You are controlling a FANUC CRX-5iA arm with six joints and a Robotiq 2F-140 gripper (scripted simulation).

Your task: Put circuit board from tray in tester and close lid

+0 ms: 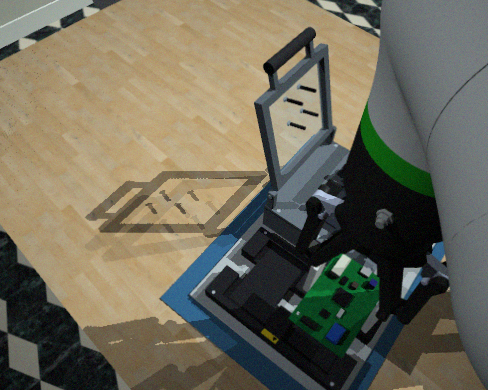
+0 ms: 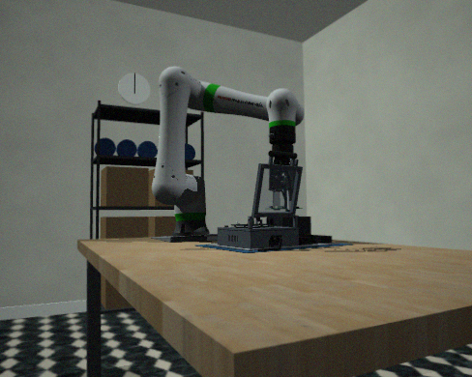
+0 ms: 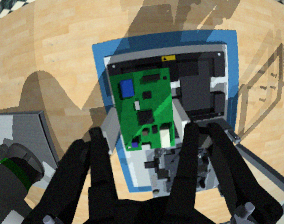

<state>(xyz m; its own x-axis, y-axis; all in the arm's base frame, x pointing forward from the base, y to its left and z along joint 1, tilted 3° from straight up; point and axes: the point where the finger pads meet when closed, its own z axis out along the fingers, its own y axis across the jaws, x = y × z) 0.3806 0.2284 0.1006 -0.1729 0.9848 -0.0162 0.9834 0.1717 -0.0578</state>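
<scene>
My gripper is now 20 mm above the green circuit board. Round my hand: tester lid 210 mm ahead, 140 mm to the right, 40 mm above; tester 110 mm to the right, 110 mm ahead, 30 mm below.
</scene>
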